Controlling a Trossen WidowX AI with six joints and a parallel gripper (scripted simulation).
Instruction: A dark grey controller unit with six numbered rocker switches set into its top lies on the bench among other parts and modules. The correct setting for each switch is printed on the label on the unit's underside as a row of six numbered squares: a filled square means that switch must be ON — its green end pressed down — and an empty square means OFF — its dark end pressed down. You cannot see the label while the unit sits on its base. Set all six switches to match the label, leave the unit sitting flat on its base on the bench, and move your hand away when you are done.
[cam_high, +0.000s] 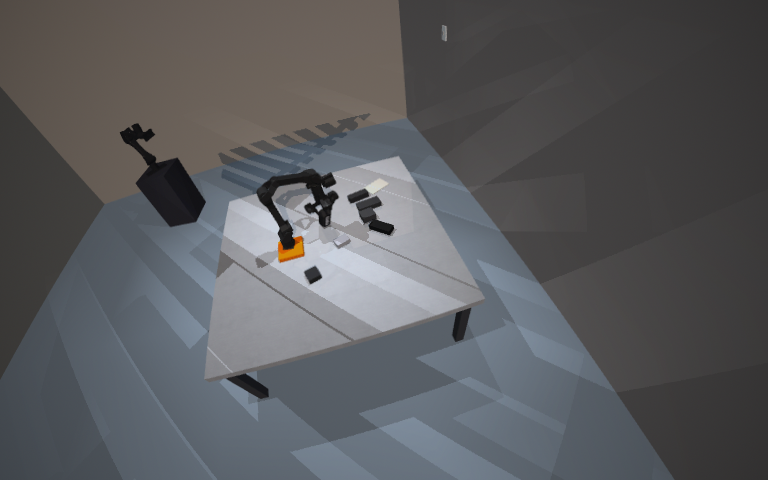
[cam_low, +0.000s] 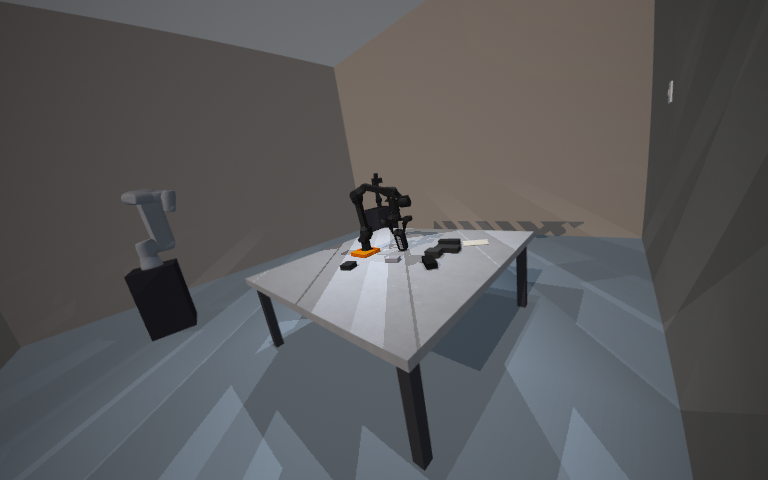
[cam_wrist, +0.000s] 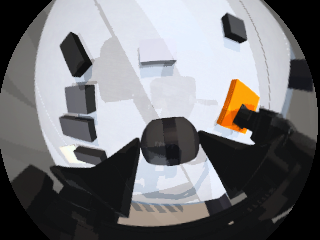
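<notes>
Now: the light grey block 120 mm to the right of my gripper tip, 110 mm below it and 70 mm ahead of it. Round my gripper tip: dark block (330 mm to the right, 110 mm below, 90 mm behind); cream card (340 mm to the left, 300 mm ahead, 120 mm below).
</notes>
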